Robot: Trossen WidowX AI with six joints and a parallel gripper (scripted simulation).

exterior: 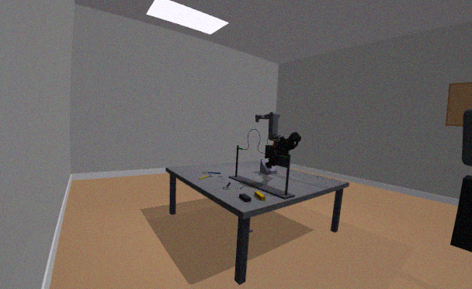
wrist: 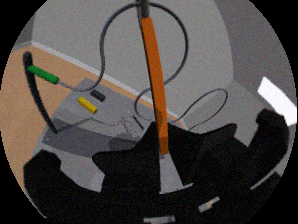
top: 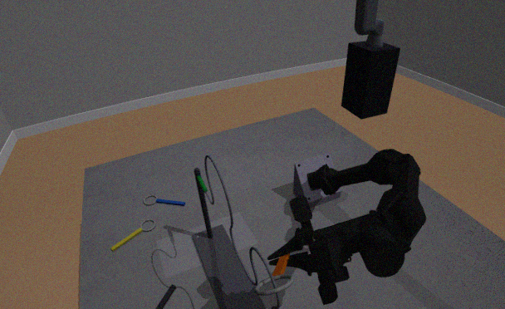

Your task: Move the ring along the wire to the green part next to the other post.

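Right now the orange-handled ring is 70 mm to the left of my gripper tip, 60 mm above it and 10 mm ahead of it. Also, from my gripper tip: yellow-handled ring 470 mm to the right, 310 mm below, 300 mm ahead; black block 320 mm ahead, 300 mm below, 150 mm to the left; yellow block 300 mm below, 210 mm ahead, 170 mm to the left.
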